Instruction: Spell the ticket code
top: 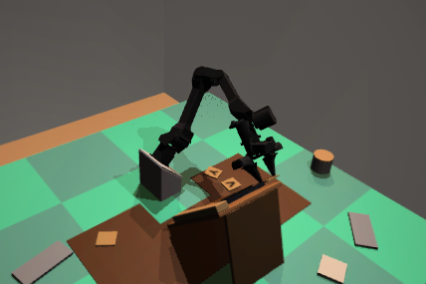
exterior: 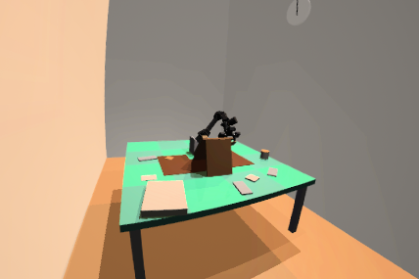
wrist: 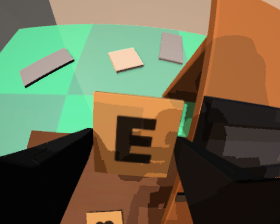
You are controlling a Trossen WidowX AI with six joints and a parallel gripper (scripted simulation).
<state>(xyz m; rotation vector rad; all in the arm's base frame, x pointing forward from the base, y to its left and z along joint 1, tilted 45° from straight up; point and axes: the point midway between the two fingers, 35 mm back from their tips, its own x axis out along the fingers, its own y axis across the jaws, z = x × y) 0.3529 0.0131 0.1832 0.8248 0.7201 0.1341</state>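
The white ticket lies 90 mm behind my gripper tip, 150 mm to the right of it and 80 mm below it. Round my gripper tip: large beige slab (280 mm ahead, 630 mm to the right, 160 mm below); mat (180 mm behind, 150 mm to the right, 180 mm below).
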